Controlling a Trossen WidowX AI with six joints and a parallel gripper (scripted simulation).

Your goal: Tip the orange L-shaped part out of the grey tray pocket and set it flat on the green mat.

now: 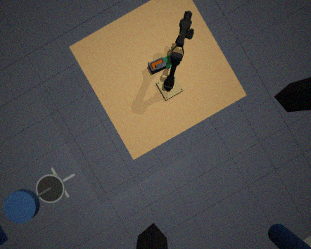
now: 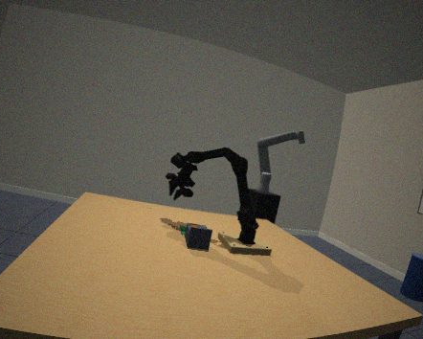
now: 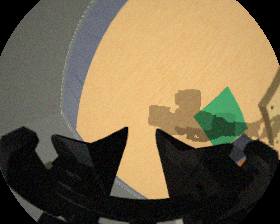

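The orange L-shaped part lies 30 mm behind my gripper tip, 340 mm to the left of it and 80 mm below it. The rest, counted from my gripper tip: green mat: 70 mm behind, 180 mm to the left, 140 mm below.
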